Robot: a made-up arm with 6 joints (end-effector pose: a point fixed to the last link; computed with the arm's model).
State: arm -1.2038 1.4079 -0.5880 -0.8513 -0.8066 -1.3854
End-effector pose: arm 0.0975 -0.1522 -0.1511 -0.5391 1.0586 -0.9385
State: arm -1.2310 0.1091 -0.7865 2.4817 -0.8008 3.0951
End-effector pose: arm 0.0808 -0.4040 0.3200 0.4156 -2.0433 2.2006
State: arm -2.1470 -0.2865 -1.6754 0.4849 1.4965 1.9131
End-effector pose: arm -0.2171 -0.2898 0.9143 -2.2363 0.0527 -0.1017
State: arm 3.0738 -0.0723 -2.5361 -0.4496 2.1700 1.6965
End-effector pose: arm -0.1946 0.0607 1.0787 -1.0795 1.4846 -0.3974
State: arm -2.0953 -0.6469 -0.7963 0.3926 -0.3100 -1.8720
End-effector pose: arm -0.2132 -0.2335 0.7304 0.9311 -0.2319 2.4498
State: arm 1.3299 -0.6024 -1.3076 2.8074 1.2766 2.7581
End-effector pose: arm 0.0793 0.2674 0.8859 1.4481 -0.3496 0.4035
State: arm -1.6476 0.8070 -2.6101 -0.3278 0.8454 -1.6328
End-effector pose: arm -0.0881 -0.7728 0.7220 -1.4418 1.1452 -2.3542
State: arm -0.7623 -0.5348 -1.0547 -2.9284 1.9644 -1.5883
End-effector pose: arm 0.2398 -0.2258 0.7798 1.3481 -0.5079 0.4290
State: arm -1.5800 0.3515 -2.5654 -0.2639 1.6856 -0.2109
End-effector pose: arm -0.0525 -0.5182 0.9553 -0.6467 -1.2407 2.4026
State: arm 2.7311 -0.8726 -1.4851 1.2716 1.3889 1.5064
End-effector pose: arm -0.0249 0.0345 0.9680 -2.7482 1.3503 0.1726
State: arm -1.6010 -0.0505 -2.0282 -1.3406 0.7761 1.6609
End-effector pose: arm -0.0184 -0.4220 0.9954 -1.4918 1.0013 2.1578
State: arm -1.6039 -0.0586 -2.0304 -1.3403 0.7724 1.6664
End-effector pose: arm -0.0193 -0.4154 0.9996 -1.5016 1.0182 2.1542
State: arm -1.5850 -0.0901 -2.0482 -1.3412 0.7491 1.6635
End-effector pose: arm -0.0098 -0.3870 1.0192 -1.5410 1.0679 2.1841
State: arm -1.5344 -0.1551 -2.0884 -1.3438 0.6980 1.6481
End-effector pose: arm 0.0101 -0.3232 1.0567 -1.6216 1.1704 2.2566
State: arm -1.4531 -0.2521 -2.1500 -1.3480 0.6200 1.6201
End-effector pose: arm 0.0283 -0.2189 1.1019 1.6544 -1.2755 -2.2424
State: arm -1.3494 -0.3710 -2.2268 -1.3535 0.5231 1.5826
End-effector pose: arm 0.0261 -0.0821 1.1371 1.5280 -1.2946 -1.9934
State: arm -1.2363 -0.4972 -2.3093 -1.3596 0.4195 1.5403
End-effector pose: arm -0.0087 0.0644 1.1481 1.3990 -1.3323 -1.7291
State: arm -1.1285 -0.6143 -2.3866 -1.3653 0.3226 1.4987
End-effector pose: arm -0.0709 0.1915 1.1328 1.2873 -1.3848 -1.4839
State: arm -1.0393 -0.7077 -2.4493 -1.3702 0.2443 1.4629
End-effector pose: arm -0.1397 0.2805 1.1029 1.2051 -1.4398 -1.2885
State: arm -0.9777 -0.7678 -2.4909 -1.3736 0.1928 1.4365
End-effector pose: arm -0.1928 0.3295 1.0753 1.1561 -1.4817 -1.1622
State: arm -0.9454 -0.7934 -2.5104 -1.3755 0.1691 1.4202
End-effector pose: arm -0.2195 0.3475 1.0613 1.1356 -1.5016 -1.1070
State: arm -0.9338 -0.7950 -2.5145 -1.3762 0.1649 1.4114
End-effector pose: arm -0.2252 0.3475 1.0598 1.1332 -1.5033 -1.1006
